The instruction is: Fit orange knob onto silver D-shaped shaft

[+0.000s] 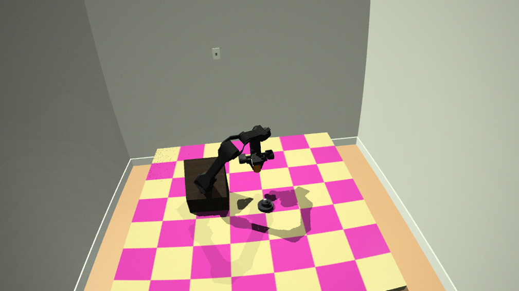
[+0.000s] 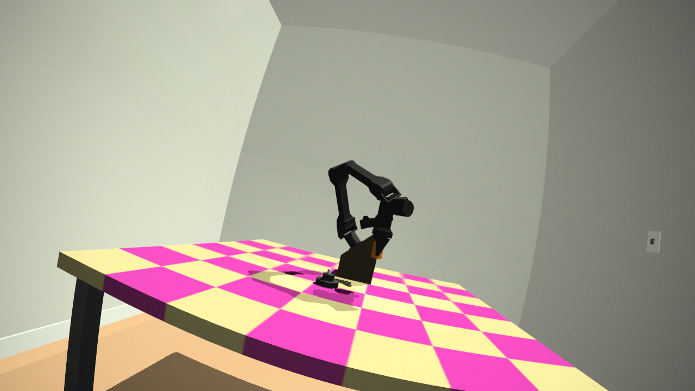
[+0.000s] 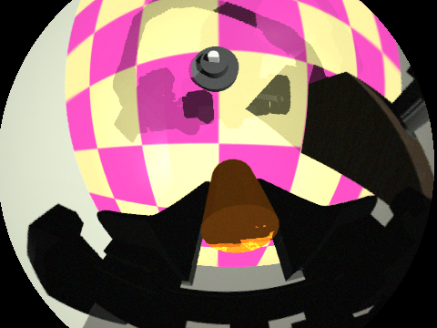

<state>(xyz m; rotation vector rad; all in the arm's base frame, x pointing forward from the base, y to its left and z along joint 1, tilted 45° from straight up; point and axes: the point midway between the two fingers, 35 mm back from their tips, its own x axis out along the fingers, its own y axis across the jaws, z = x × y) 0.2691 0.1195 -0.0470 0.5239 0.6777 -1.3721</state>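
Now: the orange knob 3 cm above my gripper tip. The rest, counted from my gripper tip: round dark pedestal (15 cm to the right, 11 cm below, 3 cm ahead).
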